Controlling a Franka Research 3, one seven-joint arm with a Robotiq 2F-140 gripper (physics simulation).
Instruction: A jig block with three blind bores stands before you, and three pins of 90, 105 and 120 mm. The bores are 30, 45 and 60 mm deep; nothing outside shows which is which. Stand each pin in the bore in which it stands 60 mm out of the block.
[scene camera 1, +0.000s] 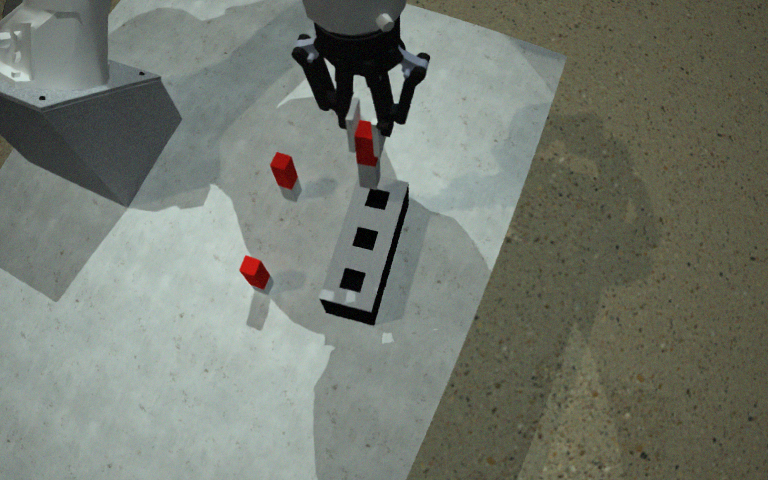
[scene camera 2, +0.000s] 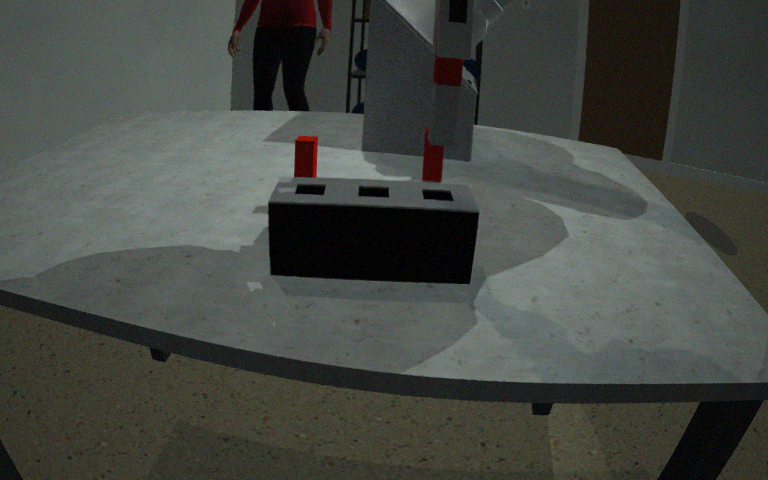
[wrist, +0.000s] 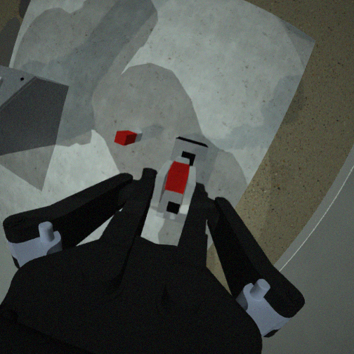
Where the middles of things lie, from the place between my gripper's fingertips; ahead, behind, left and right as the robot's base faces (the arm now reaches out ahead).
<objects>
My hand is 20 mm short of the jig block (scene camera 2: 359, 229), 60 mm to the left of it and 180 mm above it.
</objects>
